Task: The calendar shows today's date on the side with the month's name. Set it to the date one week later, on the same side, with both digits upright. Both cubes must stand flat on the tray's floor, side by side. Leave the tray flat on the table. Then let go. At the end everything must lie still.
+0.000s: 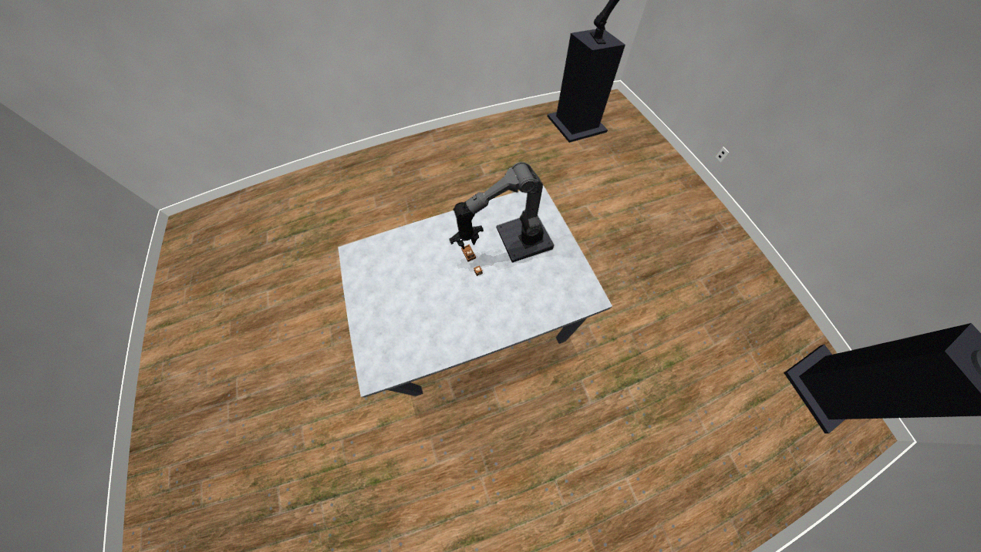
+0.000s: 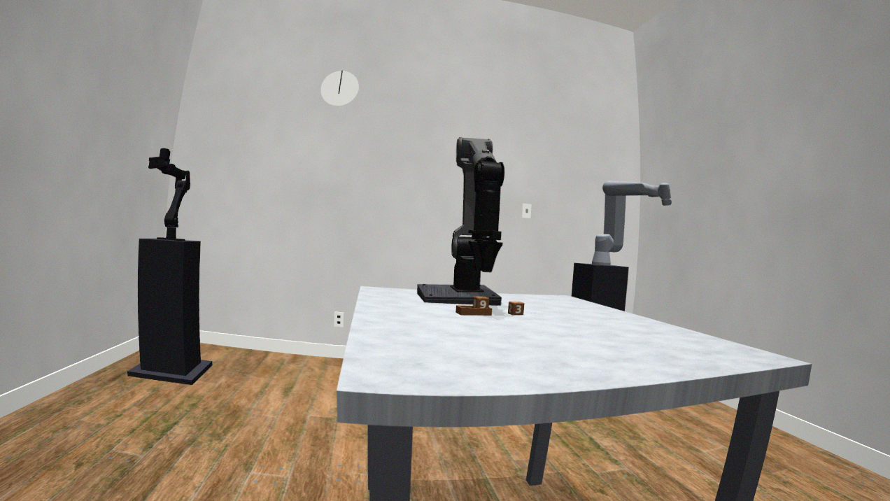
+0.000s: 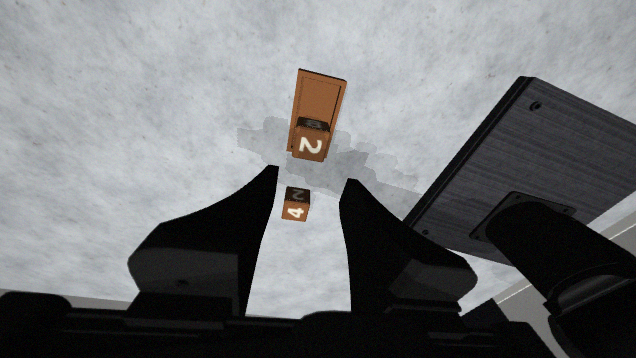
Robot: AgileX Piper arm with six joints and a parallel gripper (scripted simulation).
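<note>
My hand is 100 mm above the tray and 20 mm to the left of it. The rest, counted from my hand: brown cube (90 mm to the left, 90 mm below, 10 mm behind).
</note>
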